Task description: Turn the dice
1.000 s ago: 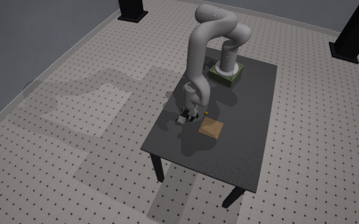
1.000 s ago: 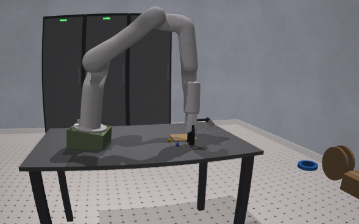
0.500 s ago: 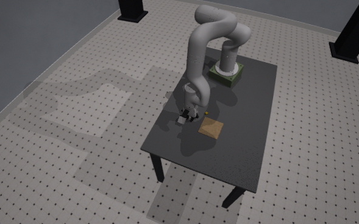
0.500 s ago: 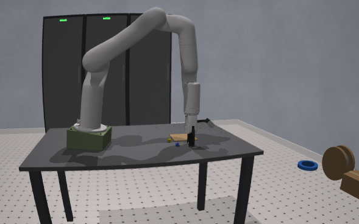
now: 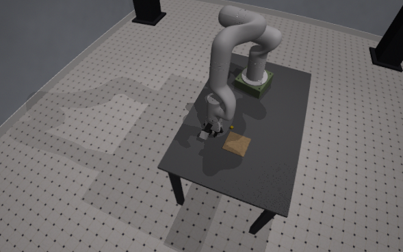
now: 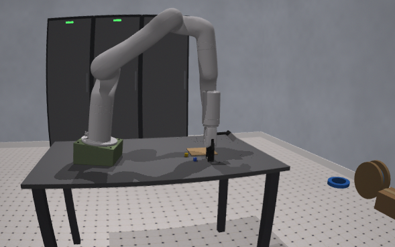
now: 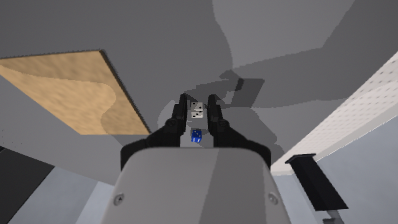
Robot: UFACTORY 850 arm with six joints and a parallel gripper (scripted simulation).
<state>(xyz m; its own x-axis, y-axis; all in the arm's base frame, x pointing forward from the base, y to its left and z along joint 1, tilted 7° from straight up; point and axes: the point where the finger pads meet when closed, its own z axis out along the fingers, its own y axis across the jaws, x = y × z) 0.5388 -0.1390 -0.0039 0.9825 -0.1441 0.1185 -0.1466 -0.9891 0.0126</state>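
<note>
The white die lies 1 cm behind my hand and 1 cm below it. Round my hand: blue die (7 cm behind, 1 cm to the left, 1 cm below); yellow die (9 cm behind, 10 cm to the left, 1 cm below); tan mat (1 cm ahead, 16 cm to the left, 2 cm below).
</note>
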